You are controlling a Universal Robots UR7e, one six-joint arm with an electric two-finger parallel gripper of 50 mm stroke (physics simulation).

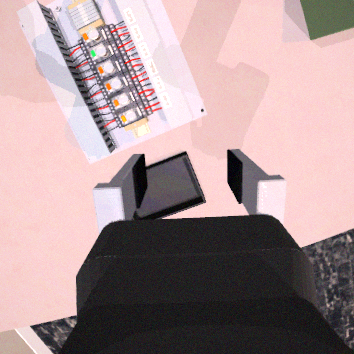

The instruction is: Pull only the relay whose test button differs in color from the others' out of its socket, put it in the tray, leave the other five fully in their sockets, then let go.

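Frame: origin at the arm's base, x back, y left, z down, level; metres.
Where they show: gripper, fingertip midpoint: (pixel 186 167).
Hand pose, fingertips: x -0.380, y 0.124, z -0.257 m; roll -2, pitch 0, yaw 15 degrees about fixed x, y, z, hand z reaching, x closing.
Note:
Things, the pixels of their top centre, and the offset from my fingertips. "spot": a spot on its surface instead.
- light panel, surface spot: (pixel 182 107) spot: dx +0.004, dy -0.011, dz +0.325 m
- relay with the green test button, top centre: (pixel 96 50) dx -0.103, dy -0.149, dz +0.319 m
- top relay, top centre: (pixel 89 34) dx -0.105, dy -0.180, dz +0.319 m
- third relay, top centre: (pixel 104 67) dx -0.101, dy -0.119, dz +0.319 m
- bottom relay, top centre: (pixel 127 116) dx -0.093, dy -0.028, dz +0.319 m
- slotted dark wire duct, top centre: (pixel 62 83) dx -0.184, dy -0.121, dz +0.325 m
Six relays stand in a slanting row of sockets on a light panel (pixel 182 107) at the upper left. The relay with the green test button (pixel 99 51) is second from the top end. The other relays show orange buttons, such as the top relay (pixel 92 35), the third relay (pixel 105 68) and the bottom relay (pixel 129 117). The black tray (pixel 195 176) lies below the panel, partly hidden by the left finger; the part of it that shows holds no relay. My gripper (pixel 186 167) is open and empty, high above the table, with the tray showing between and behind its fingers.
Red and black wires run along both sides of the sockets. A slotted dark wire duct (pixel 82 86) borders the row on the left. A green box (pixel 330 17) is at the upper right. A dark speckled surface (pixel 332 270) lies beyond the pink table's edge.

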